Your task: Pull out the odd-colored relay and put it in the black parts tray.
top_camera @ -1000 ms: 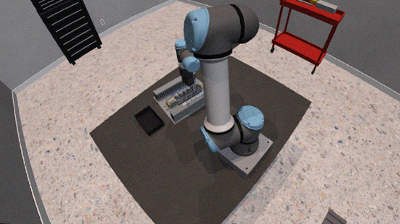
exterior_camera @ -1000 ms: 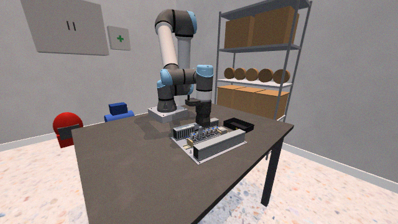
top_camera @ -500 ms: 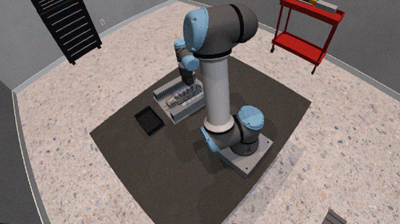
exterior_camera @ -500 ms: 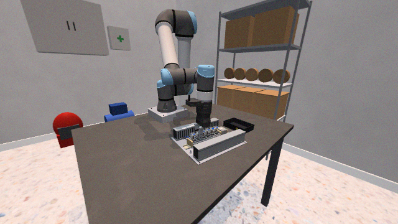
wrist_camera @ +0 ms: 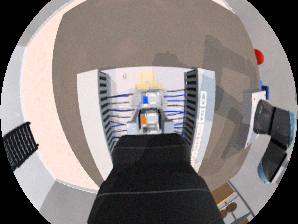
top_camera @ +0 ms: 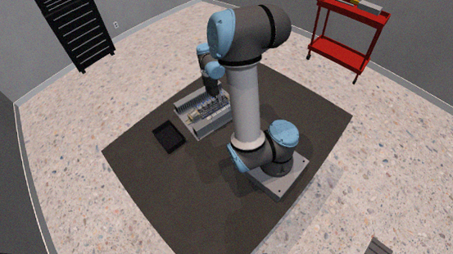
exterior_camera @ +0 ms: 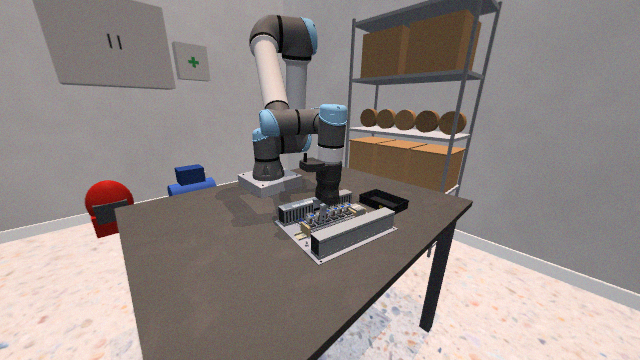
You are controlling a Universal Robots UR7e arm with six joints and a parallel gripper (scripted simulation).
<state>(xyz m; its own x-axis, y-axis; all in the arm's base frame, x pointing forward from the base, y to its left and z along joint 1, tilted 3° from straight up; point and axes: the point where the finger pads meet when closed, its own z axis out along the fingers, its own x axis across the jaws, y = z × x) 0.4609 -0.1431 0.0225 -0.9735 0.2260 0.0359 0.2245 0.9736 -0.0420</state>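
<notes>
My gripper is now 10 mm above the relay. Round my hand: black parts tray 330 mm to the left, 50 mm ahead, 40 mm below; relay panel 70 mm to the left, 30 mm below, 10 mm ahead.
</notes>
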